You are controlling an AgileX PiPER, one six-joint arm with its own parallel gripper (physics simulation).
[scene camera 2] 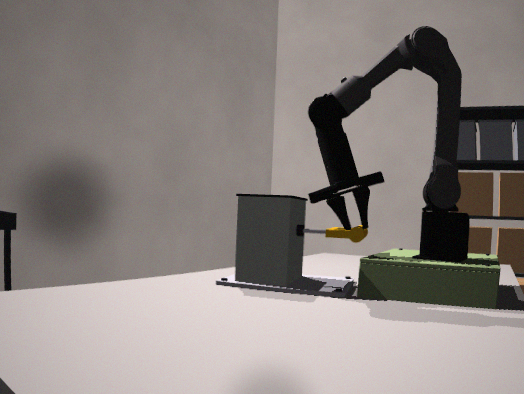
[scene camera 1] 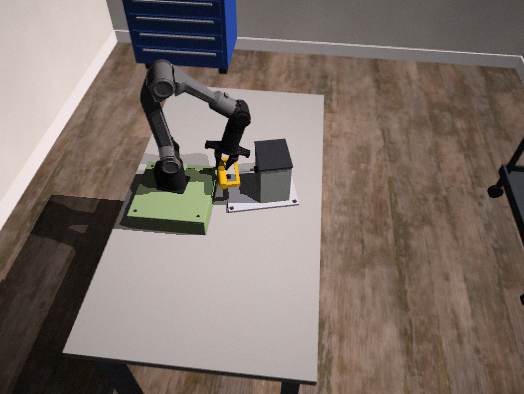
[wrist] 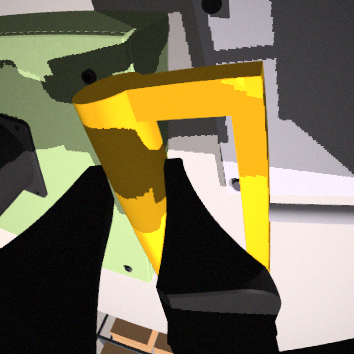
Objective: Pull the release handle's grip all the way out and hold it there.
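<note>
The yellow release handle's grip (scene camera 1: 222, 180) (scene camera 2: 358, 234) (wrist: 111, 114) is a thick round bar with a square-cornered frame behind it. My gripper (scene camera 1: 223, 167) (scene camera 2: 356, 228) (wrist: 137, 180) is tilted and shut on the round bar, one fingertip on each side, low on its upper surface. The right finger in the wrist view covers part of the grip. A thin grey rod (scene camera 2: 315, 231) joins the grip to the grey housing (scene camera 1: 274, 185) (scene camera 2: 265, 240), and a stretch of it shows between them. In the wrist view the rod is hidden.
The housing stands on a pale base plate (scene camera 1: 265, 205) (scene camera 2: 226, 283) bolted down beside the green arm base (scene camera 1: 167, 206) (scene camera 2: 430, 285) (wrist: 30, 115). All stand on a light table (scene camera 1: 210, 300) (scene camera 2: 175, 340). A blue drawer cabinet (scene camera 1: 177, 37) stands beyond the table.
</note>
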